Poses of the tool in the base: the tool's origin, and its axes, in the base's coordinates. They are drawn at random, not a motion.
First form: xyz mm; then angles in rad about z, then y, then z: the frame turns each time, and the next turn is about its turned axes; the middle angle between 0 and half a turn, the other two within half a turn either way.
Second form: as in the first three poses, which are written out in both.
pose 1, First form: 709, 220, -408, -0.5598, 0.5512, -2.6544
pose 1, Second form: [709, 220, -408], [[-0.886, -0.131, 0.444], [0.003, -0.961, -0.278], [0.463, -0.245, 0.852]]
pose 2, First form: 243, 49, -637, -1.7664, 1.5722, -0.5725
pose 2, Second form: [243, 49, -637], [[-0.531, 0.825, -0.194], [0.106, -0.163, -0.981], [-0.841, -0.542, -0.001]]
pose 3, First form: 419, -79, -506, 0.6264, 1.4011, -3.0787
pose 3, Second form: [419, -79, -506], [[-0.100, 0.594, 0.799], [-0.150, -0.802, 0.578], [0.984, -0.062, 0.169]]
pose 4, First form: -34, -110, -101, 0.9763, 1.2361, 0.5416
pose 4, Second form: [-34, -110, -101], [[-0.269, -0.805, 0.529], [0.522, 0.340, 0.782], [-0.809, 0.487, 0.328]]
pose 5, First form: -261, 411, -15, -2.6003, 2.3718, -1.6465
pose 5, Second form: [-261, 411, -15], [[-0.560, 0.575, -0.596], [0.827, 0.434, -0.359], [0.053, -0.694, -0.718]]
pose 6, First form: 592, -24, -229, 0.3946, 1.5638, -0.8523
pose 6, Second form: [592, -24, -229], [[0.294, -0.248, 0.923], [-0.693, 0.610, 0.384], [-0.658, -0.753, 0.007]]
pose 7, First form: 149, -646, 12, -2.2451, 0.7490, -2.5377
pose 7, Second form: [149, -646, 12], [[-0.067, -0.903, -0.425], [0.825, 0.189, -0.532], [0.560, -0.387, 0.732]]
